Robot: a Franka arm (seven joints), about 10 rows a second.
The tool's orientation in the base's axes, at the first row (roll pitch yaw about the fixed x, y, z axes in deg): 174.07, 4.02, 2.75
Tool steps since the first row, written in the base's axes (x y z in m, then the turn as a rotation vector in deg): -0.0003, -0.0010, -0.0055, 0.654, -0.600, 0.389; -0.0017, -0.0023, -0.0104, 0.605, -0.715, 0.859; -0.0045, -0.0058, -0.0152, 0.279, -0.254, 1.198; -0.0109, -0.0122, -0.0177, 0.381, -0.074, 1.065; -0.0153, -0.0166, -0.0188, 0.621, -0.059, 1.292; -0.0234, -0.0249, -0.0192, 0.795, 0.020, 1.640; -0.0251, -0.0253, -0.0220, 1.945, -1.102, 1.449; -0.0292, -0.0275, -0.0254, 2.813, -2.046, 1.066; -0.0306, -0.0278, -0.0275, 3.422, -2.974, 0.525
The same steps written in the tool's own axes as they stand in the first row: 0.0000, 0.0004, 0.0056, 0.596, 0.672, -0.364; -0.0011, 0.0011, 0.0107, 0.508, 0.832, -0.815; -0.0037, 0.0039, 0.0160, 0.182, 0.391, -1.180; -0.0102, 0.0097, 0.0196, 0.301, 0.204, -1.073; -0.0147, 0.0137, 0.0214, 0.525, 0.226, -1.316; -0.0232, 0.0215, 0.0232, 0.678, 0.193, -1.681; -0.0247, 0.0215, 0.0261, 1.784, 1.351, -1.446; -0.0286, 0.0231, 0.0300, 2.630, 2.296, -1.022; -0.0299, 0.0231, 0.0322, 3.231, 3.196, -0.425
